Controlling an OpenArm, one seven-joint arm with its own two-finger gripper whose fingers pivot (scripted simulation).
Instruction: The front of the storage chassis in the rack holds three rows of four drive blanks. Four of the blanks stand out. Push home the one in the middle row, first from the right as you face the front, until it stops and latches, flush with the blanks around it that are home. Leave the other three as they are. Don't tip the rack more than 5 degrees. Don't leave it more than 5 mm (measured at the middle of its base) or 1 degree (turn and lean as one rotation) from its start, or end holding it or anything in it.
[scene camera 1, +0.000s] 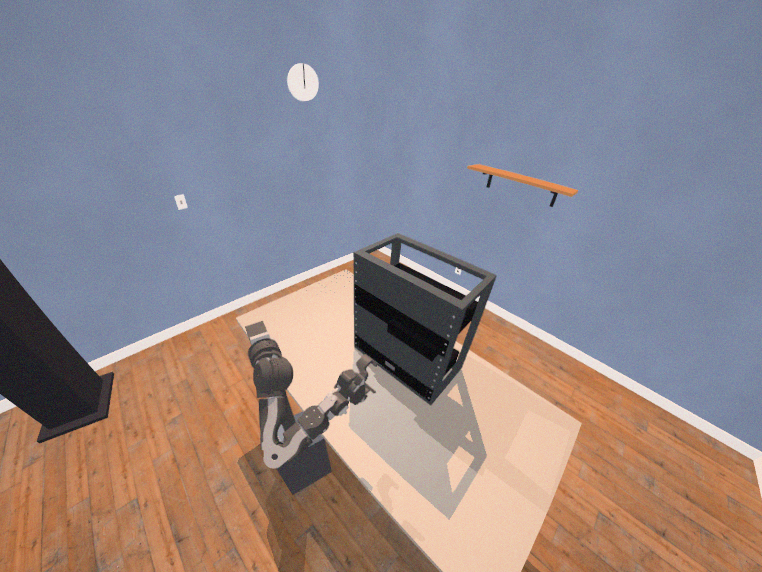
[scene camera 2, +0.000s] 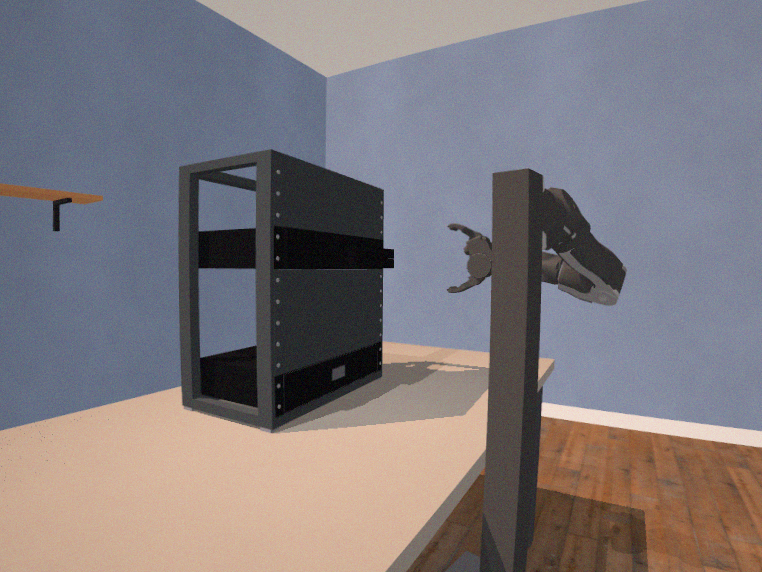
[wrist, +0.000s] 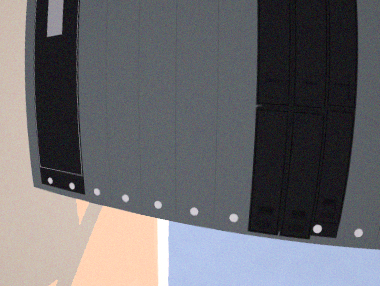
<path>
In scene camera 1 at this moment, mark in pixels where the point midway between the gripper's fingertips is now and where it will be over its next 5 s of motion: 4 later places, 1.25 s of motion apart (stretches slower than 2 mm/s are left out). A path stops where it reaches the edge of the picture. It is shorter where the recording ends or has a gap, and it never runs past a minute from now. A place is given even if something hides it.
My gripper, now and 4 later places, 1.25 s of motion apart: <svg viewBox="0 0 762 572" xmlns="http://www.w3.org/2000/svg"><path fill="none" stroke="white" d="M371 373L393 353L401 348L421 345L424 341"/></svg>
</path>
